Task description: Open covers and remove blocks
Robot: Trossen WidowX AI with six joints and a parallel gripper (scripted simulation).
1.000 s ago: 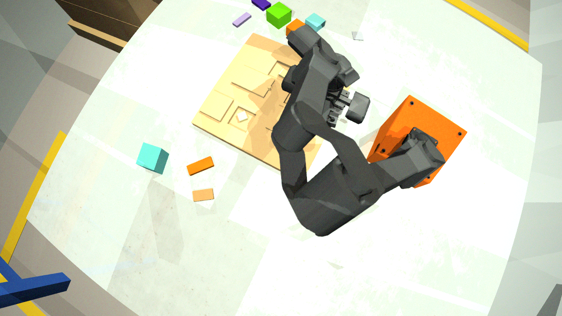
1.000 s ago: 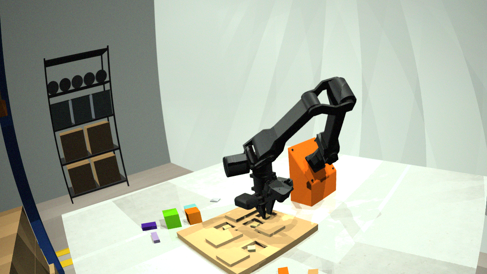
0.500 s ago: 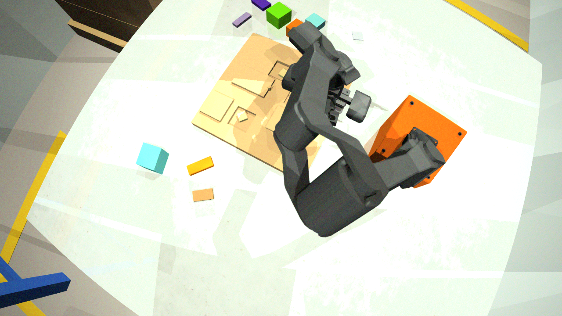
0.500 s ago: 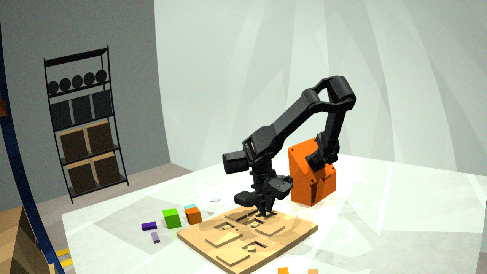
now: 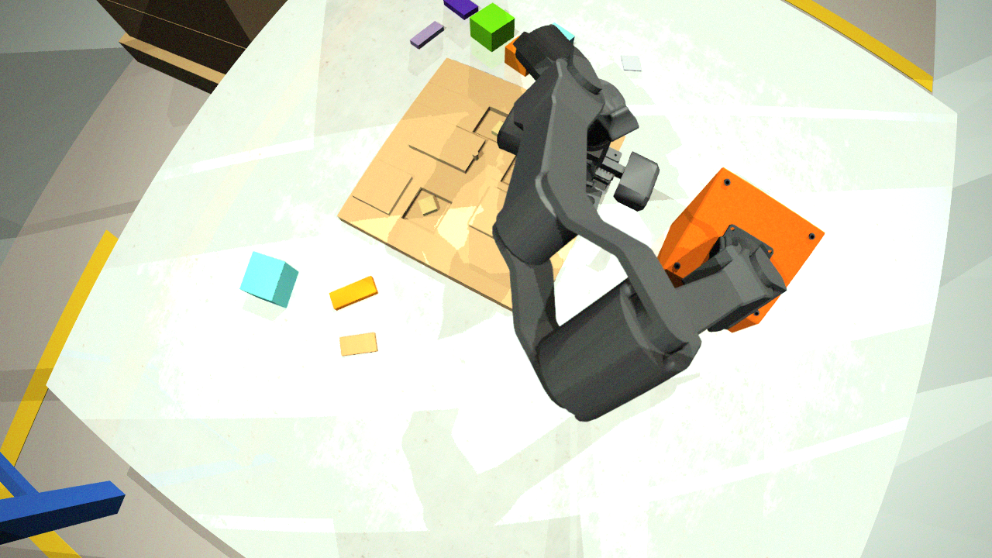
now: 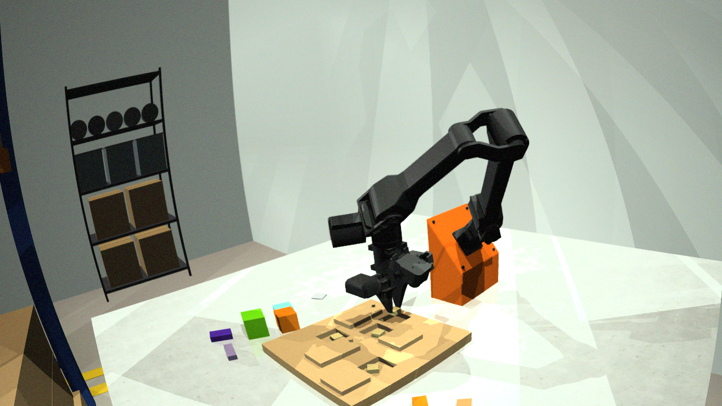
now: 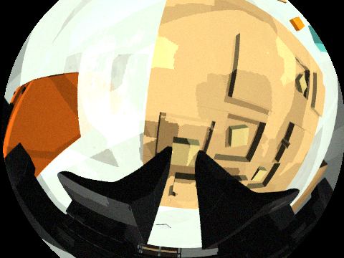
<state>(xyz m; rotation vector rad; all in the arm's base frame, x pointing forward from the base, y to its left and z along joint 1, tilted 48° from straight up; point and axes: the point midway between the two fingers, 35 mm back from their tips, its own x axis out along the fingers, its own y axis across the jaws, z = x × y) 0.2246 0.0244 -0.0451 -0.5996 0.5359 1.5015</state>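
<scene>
The tan slab lies 310 mm to the left of my gripper tip, 140 mm ahead of it and 40 mm below it. Round my gripper tip: orange cube 180 mm to the right, 160 mm ahead, 20 mm below; grey tile 270 mm to the right, 40 mm below, 10 mm ahead; pale cyan block 240 mm to the right, 130 mm ahead, 30 mm below.
</scene>
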